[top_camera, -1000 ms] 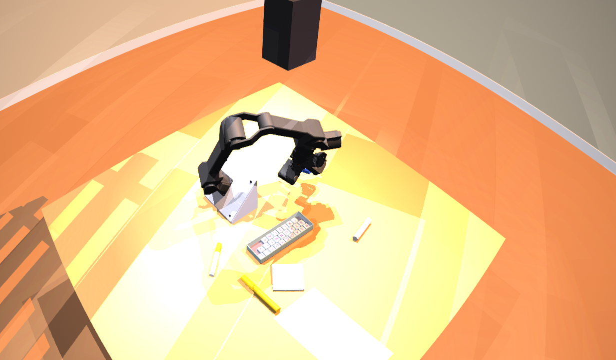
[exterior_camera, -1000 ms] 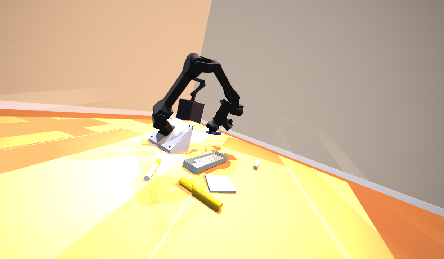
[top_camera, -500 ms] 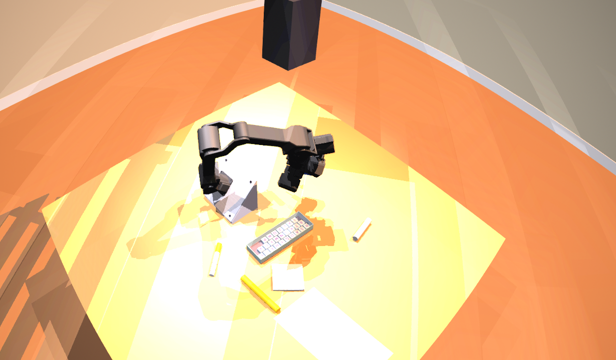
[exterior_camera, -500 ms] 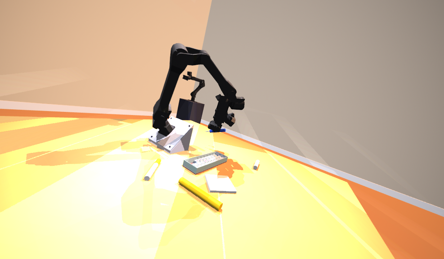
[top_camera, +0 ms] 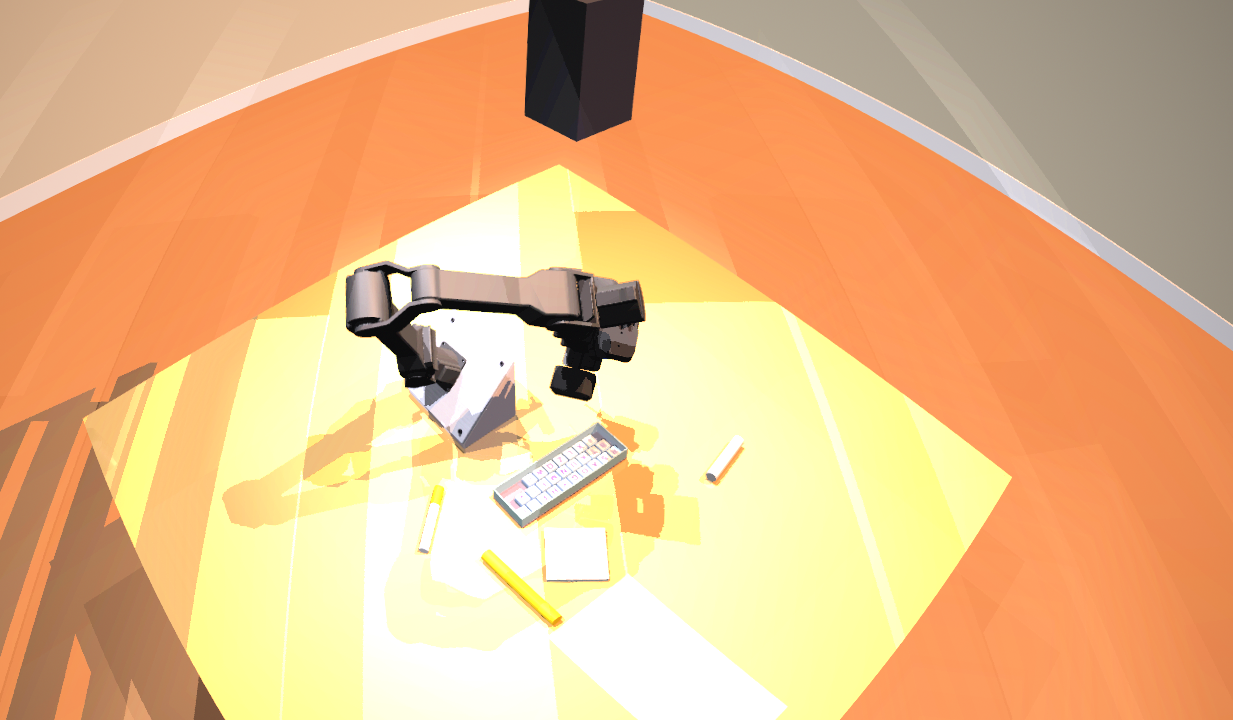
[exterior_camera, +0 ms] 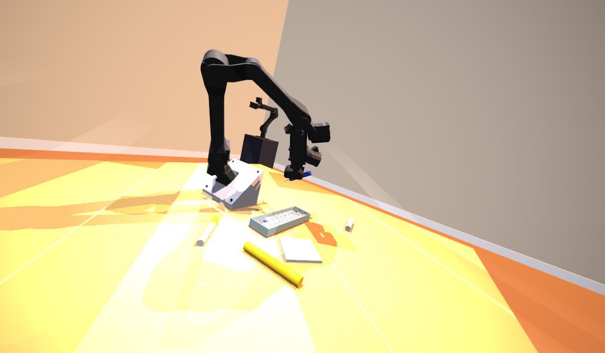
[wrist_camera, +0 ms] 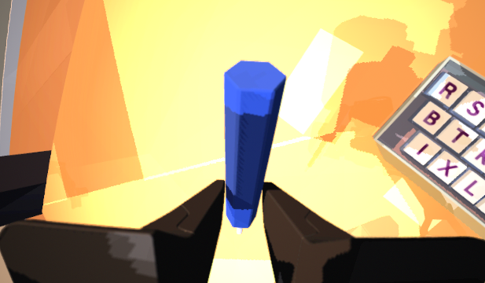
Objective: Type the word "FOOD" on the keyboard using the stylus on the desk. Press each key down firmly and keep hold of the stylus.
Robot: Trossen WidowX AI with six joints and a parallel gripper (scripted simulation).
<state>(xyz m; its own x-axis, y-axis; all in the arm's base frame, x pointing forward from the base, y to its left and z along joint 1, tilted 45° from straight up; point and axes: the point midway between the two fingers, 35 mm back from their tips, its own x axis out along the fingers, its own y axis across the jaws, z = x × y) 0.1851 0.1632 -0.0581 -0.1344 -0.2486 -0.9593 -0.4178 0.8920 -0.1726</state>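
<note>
My gripper tip is 1 cm past the blue stylus and 1 cm above it. Round my gripper tip: white cylinder (24 cm ahead, 7 cm to the left, 11 cm below); then white pad (19 cm ahead, 23 cm to the right, 12 cm below); then white-and-yellow marker (35 cm to the right, 11 cm below).
</note>
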